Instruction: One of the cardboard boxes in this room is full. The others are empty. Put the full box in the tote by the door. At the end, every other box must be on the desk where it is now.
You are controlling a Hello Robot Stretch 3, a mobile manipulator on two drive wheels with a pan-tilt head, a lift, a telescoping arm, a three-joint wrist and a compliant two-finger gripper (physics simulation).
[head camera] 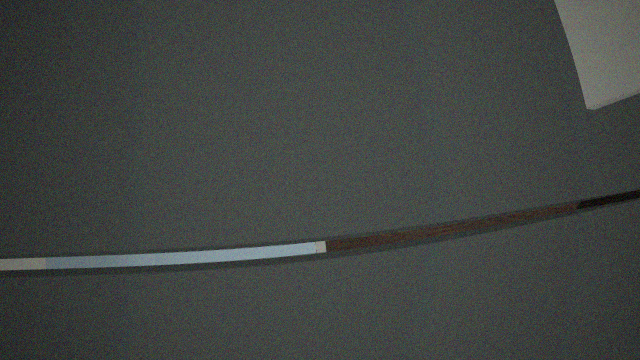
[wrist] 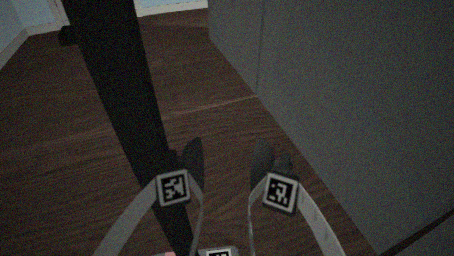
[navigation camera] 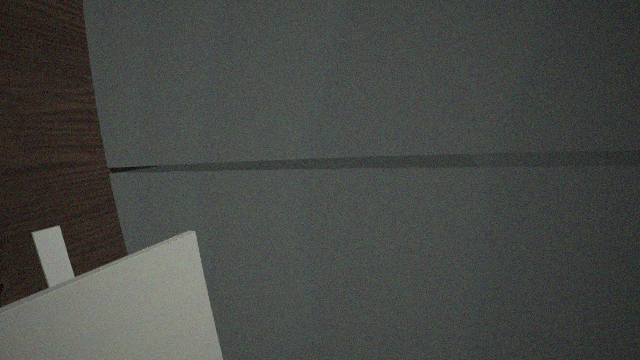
Observation:
In view: my gripper (wrist: 228,156) and a pale desk (navigation camera: 157,296).

